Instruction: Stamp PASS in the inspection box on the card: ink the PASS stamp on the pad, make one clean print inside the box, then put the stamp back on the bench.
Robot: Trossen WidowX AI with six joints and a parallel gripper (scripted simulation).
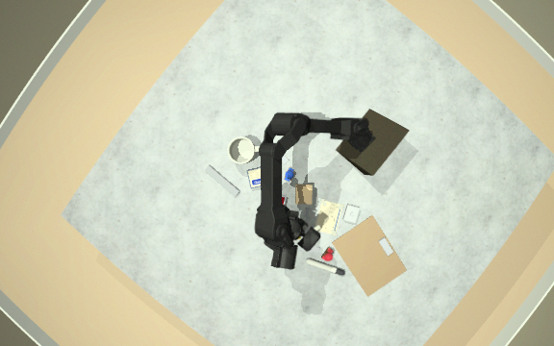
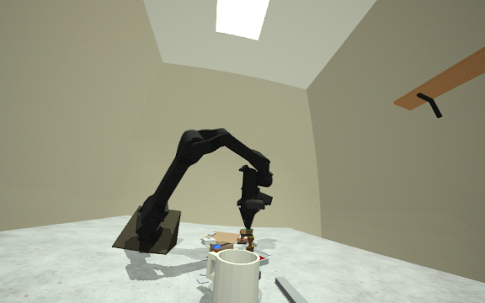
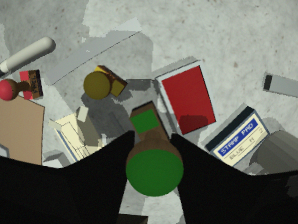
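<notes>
My gripper tip is 10 cm to the right of the cream card, 10 cm above it and 9 cm past it. The rest, counted from my gripper tip: yellow-knobbed stamp: 8 cm below, 6 cm to the left, 2 cm ahead; green-knobbed stamp: right at my gripper tip; red ink pad: 9 cm below, 5 cm to the right, 1 cm ahead.
</notes>
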